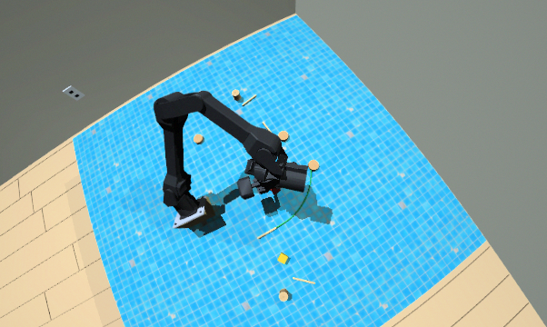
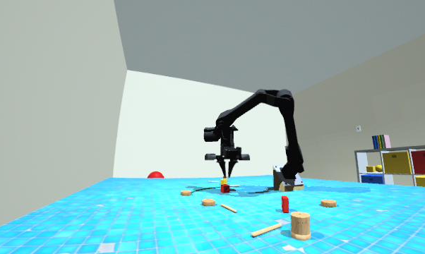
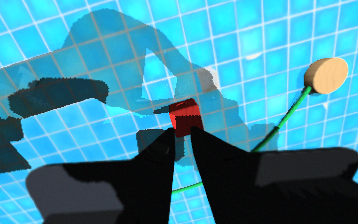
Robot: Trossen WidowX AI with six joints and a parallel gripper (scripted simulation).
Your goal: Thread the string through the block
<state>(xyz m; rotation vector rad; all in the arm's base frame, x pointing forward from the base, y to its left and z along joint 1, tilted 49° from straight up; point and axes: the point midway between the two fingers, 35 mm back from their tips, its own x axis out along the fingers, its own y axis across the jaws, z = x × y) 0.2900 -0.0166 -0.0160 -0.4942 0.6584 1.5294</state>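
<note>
The yellow cube is 240 mm to the right of my gripper tip, 60 mm behind it and 50 mm below it. The rest, counted from my gripper tip: red upright piece: 300 mm to the left, 60 mm behind, 40 mm below; then wooden cylinder: 420 mm to the left, 40 mm below, 10 mm ahead; then round wooden button: 170 mm ahead, 50 mm below, 20 mm to the left.
</note>
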